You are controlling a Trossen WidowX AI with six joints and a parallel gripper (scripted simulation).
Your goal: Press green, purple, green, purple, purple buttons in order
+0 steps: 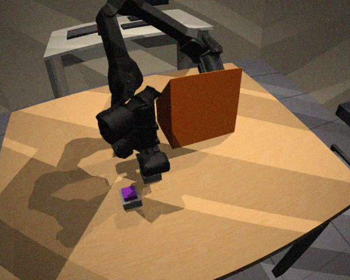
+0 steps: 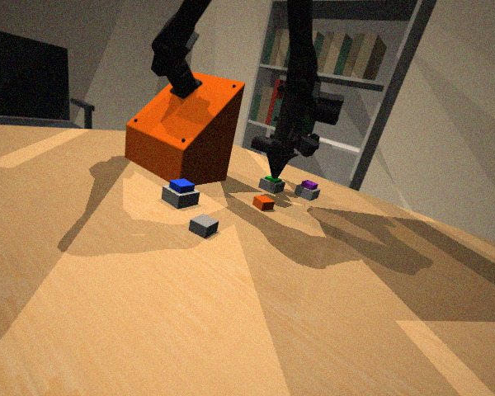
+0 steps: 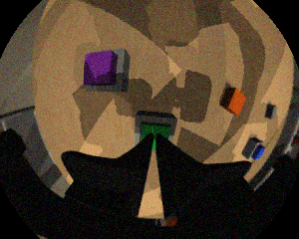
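Now: the green button 10 mm below my gripper tip. Also, from my gripper tip: blue button: 270 mm to the right, 10 mm behind; purple button: 70 mm to the left, 60 mm ahead; orange block: 110 mm to the right, 70 mm ahead, 20 mm below.
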